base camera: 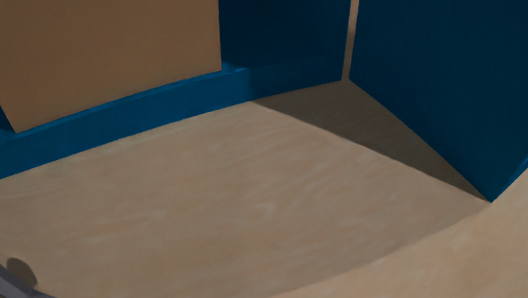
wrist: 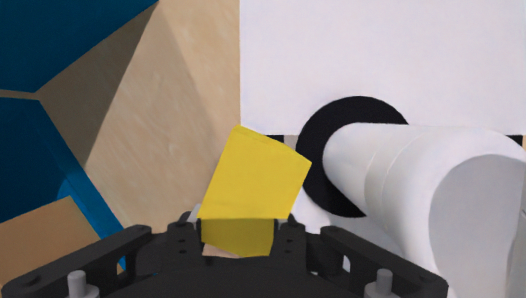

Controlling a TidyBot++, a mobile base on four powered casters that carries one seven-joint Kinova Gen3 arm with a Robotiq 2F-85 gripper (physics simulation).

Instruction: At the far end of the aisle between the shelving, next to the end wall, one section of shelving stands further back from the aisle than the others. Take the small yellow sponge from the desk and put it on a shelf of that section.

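Seen in the pictures: gripper, fingertip midpoint: (wrist: 238, 218); arm's base, origin of the base link: (wrist: 357, 158).
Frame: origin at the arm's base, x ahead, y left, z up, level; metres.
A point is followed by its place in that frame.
Observation:
The small yellow sponge (wrist: 256, 175) {x 0.125, y -0.021, z 0.198 m} is held between the fingertips of my gripper (wrist: 238, 218) {x 0.138, y 0.014, z 0.168 m} in the wrist view, its free end tilted up and to the right. The gripper is shut on it, and it hangs above my own base and the wooden floor. Blue shelving shows in both views: a set-back section (base camera: 170, 102) {x 0.561, y 0.231, z -0.349 m} (wrist: 90, 192) {x 0.612, y 0.150, z -0.366 m} with a brown box on its bottom shelf, and another section (base camera: 440, 75) {x 0.579, y -0.270, z -0.251 m} (wrist: 60, 35) {x 0.601, y -0.256, z -0.275 m} whose side panel stands nearer, at an angle to it. The gripper and the sponge do not show in the base view. The desk does not show in these views.
The brown box (base camera: 110, 55) {x 0.529, y 0.321, z -0.228 m} (wrist: 47, 240) {x 0.599, y 0.208, z -0.182 m} stands on the low shelf. A narrow gap separates the two blue sections. Wooden floor (base camera: 225, 200) {x 0.383, y 0.088, z -0.396 m} (wrist: 160, 120) {x 0.407, y -0.050, z -0.397 m} lies in front of them, partly in shadow. My white base top (wrist: 380, 55) and white arm (wrist: 400, 175) {x 0.042, y -0.018, z 0.186 m} fill the right of the wrist view.

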